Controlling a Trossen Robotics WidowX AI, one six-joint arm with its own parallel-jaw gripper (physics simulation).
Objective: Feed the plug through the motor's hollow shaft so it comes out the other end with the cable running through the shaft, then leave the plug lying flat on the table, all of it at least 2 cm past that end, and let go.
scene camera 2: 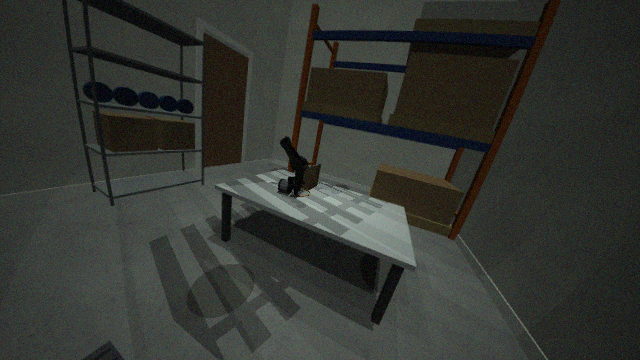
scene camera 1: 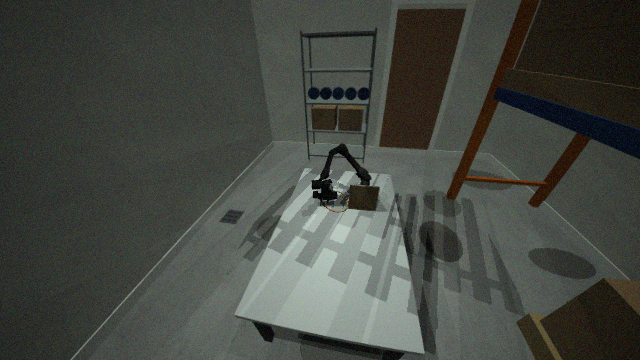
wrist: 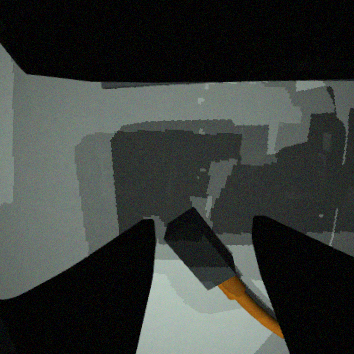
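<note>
The black plug lies slanted on the table, its orange cable running off to the lower right in the wrist view and partly hidden by the right finger. The cable also shows as a thin orange loop in scene camera 1. My gripper is partly open, low over the table, with the plug between its fingers and a gap on each side. The motor and its hollow shaft cannot be made out clearly in the dark scene views.
A brown upright panel or box stands on the table beside the gripper and the arm's base. A metal shelf unit and a large orange and blue rack stand beyond the table.
</note>
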